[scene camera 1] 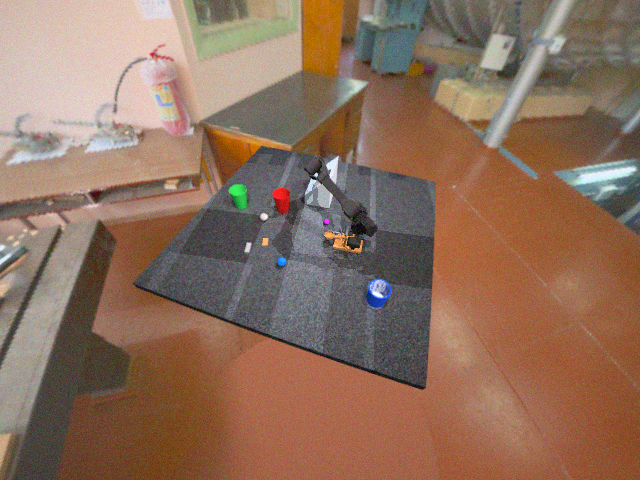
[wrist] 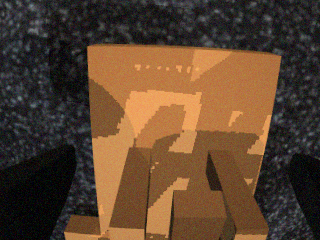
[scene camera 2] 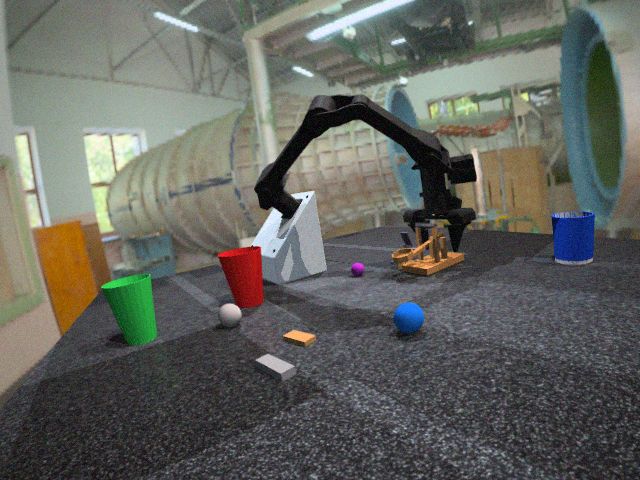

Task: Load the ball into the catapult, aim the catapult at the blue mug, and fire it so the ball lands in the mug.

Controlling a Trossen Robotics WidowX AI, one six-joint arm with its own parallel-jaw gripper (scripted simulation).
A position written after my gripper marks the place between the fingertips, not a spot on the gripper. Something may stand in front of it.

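Looking through scene camera 2, I find my gripper (scene camera 2: 440, 250) open and holding nothing. The same camera gives me a catapult (scene camera 2: 436, 261) and a blue mug (scene camera 2: 573, 232), and also a green cup (scene camera 2: 130, 298) and a red cup (scene camera 2: 243, 267). In the wrist view there is the catapult (wrist: 178, 133) again, along with my gripper (wrist: 186, 161). The blue mug is out of frame in the wrist view, and the green cup is out of frame in the wrist view too.
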